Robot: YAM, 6 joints.
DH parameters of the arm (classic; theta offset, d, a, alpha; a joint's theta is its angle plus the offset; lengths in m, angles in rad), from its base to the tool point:
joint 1: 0 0.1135 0.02 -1.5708
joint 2: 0 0 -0.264 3.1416
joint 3: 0.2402 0 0.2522 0
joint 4: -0.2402 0 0.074 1.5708
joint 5: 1.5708 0 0 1.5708
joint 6: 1.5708 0.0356 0 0
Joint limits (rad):
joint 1: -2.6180..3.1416
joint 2: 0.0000..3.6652
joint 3: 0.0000..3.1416
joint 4: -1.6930..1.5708
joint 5: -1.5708..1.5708
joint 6: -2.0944..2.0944
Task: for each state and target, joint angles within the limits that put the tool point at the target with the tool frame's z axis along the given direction. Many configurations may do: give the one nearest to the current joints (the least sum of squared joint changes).
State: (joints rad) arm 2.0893 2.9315 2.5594 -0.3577 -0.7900 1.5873
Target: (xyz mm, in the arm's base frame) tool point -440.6 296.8 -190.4 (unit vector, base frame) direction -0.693 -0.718 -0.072
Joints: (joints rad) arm 2.4823 3.6115 2.7793 0.2440 -1.4407 1.5873
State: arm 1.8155 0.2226 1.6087 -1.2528 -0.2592 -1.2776
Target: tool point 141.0 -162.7 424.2 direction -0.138 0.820 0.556
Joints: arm 2.2209 0.0017 1.5566 -0.9082 0.3967 -1.2776
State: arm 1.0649 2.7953 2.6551 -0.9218 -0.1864 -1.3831
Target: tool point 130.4 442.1 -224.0 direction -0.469 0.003 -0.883
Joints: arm 1.2495 3.5169 2.7059 -0.9228 -0.4623 -1.3831
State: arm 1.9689 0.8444 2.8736 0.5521 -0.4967 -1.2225
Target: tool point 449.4 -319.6 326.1 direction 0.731 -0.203 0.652
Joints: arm 2.5059 0.1378 2.6183 -0.0826 0.2740 -1.2225
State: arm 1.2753 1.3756 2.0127 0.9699 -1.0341 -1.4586
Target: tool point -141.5 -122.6 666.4 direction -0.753 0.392 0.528
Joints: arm 0.8722 0.9364 2.3364 0.5062 -0.9772 -1.4586
